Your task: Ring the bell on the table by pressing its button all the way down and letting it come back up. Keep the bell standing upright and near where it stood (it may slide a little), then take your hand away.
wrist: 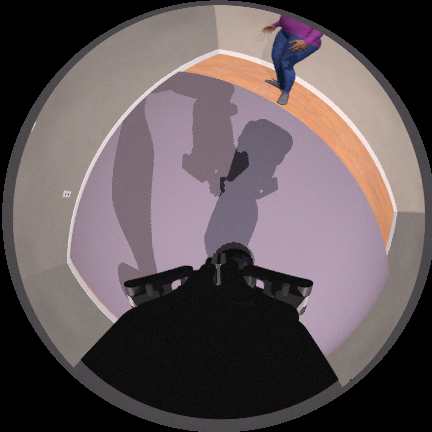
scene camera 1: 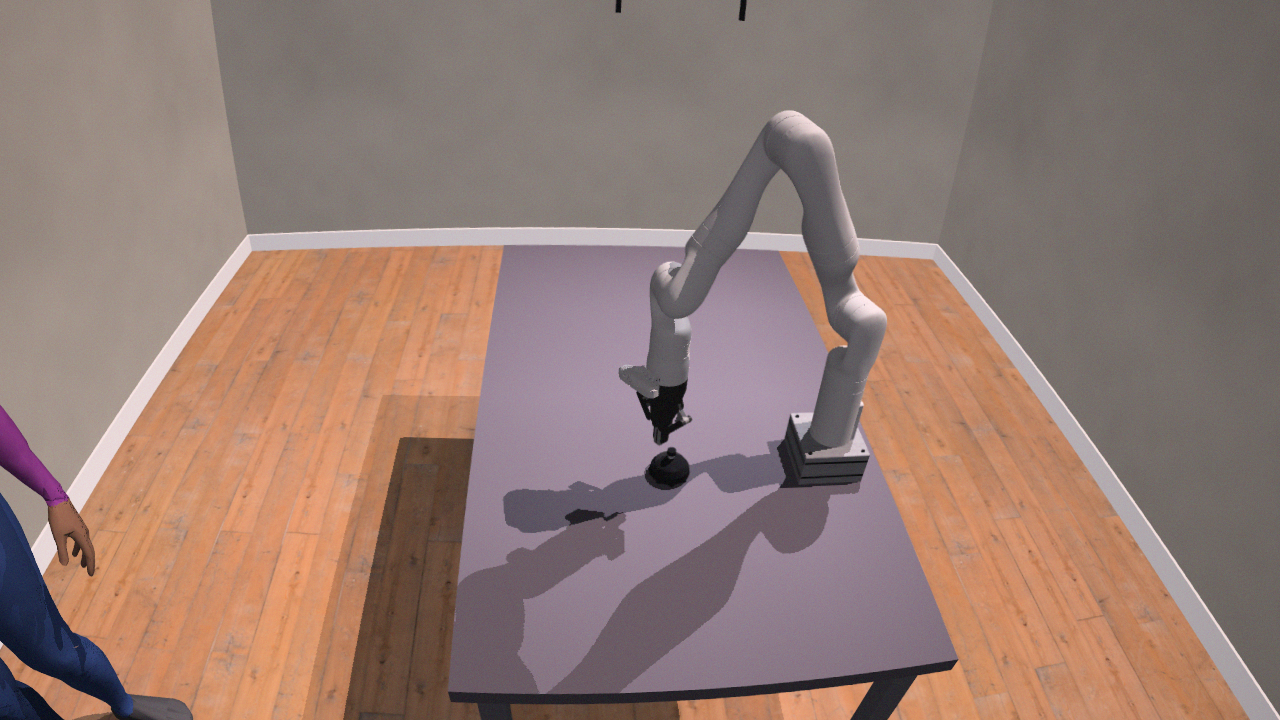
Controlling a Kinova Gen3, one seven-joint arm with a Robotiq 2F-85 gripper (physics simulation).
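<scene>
A small black bell with a button knob on top stands upright on the purple table. In the wrist view the bell is partly hidden behind the fingertips. My gripper points down and is shut and empty. In the scene view its fingertips are close above the bell's button, appearing slightly to the left of it, with a small gap showing between them. How far the tips are off the button's centre is hard to tell.
The arm's base stands on the table to the right of the bell. Arm shadows fall across the table and the bell. A person in a purple top and blue trousers stands on the floor beyond the table's left side.
</scene>
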